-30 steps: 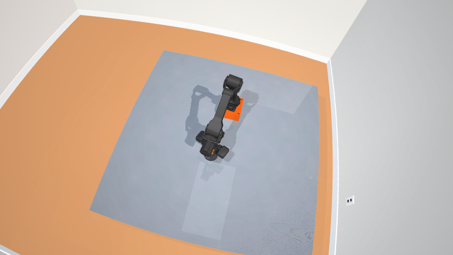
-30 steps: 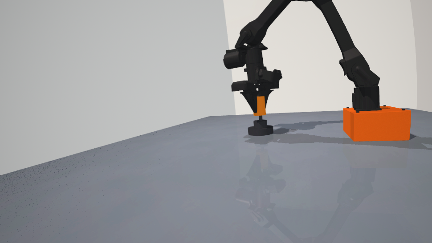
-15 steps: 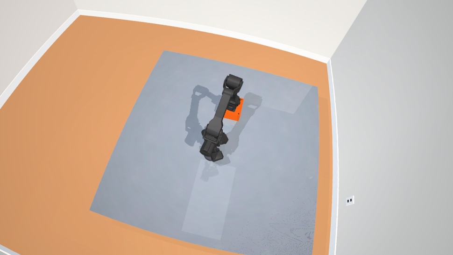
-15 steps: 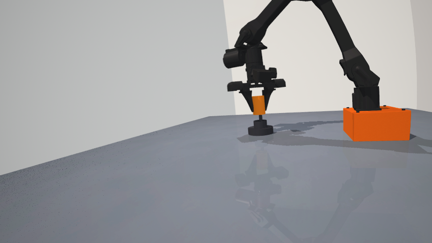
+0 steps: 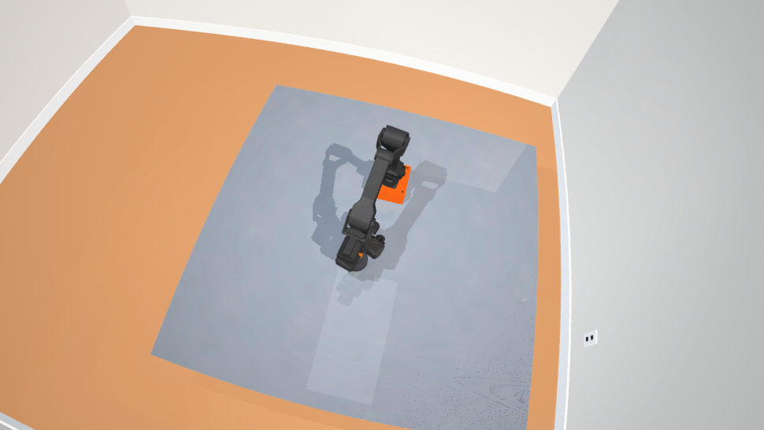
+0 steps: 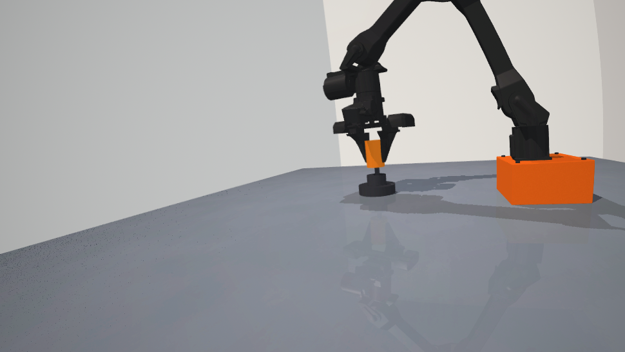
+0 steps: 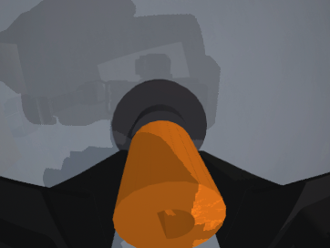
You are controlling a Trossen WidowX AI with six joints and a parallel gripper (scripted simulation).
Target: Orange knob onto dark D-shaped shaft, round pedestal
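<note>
The orange knob is 20 mm above my gripper tip. Round my gripper tip: round dark pedestal: 40 mm below.
</note>
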